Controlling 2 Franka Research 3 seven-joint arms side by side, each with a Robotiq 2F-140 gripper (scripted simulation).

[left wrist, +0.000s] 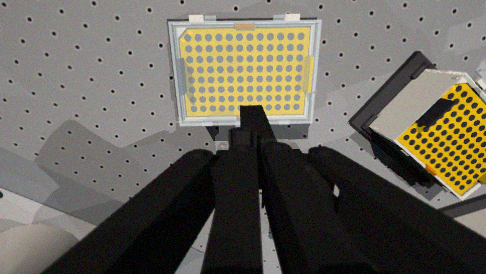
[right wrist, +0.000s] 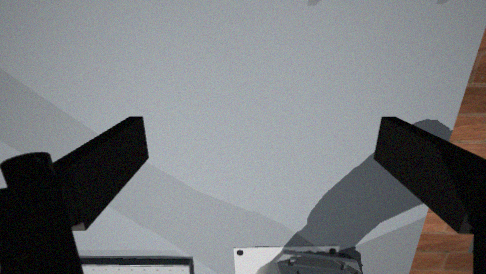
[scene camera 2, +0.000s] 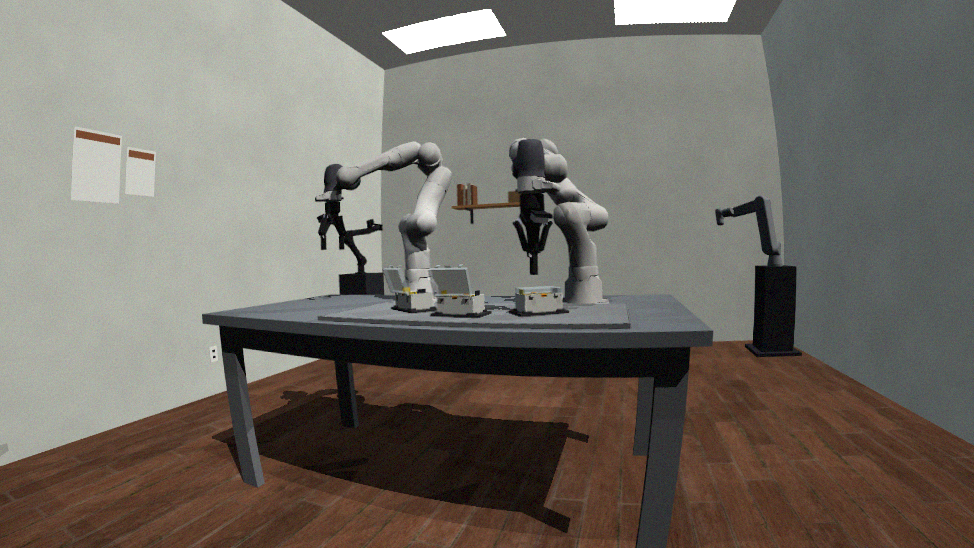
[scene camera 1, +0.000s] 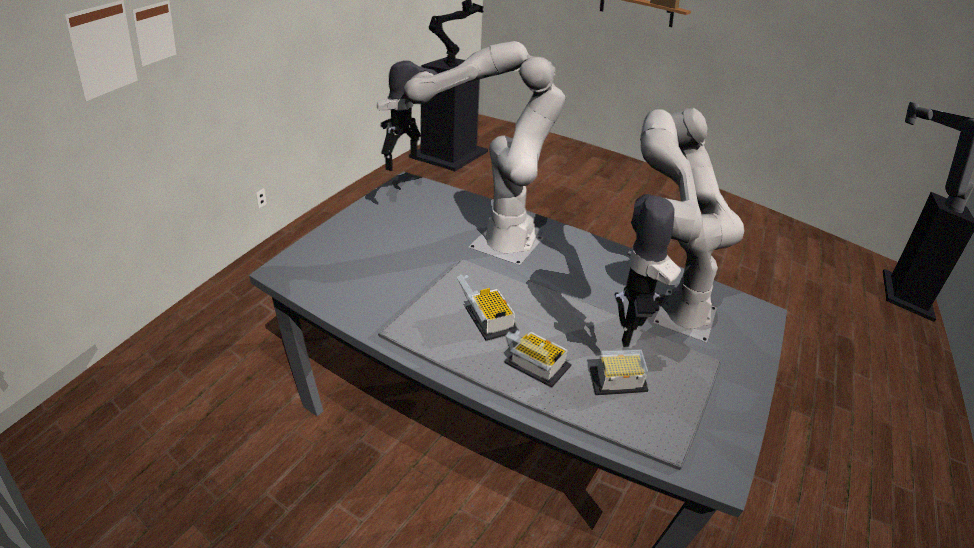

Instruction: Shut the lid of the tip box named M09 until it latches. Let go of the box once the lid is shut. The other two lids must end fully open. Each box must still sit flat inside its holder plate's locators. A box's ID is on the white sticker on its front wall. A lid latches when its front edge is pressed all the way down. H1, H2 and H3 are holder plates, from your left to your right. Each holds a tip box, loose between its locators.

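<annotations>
Left gripper: in the left wrist view, scene camera 2 and scene camera 1 (625, 343); out of frame in the right wrist view. Same spot on my left gripper: (left wrist: 376, 219) and (scene camera 2: 525, 238). Right gripper: in the right wrist view (260, 138), scene camera 2 and scene camera 1; out of frame in the left wrist view. Same spot on my right gripper: (scene camera 1: 390, 140) and (scene camera 2: 325, 222).
</annotations>
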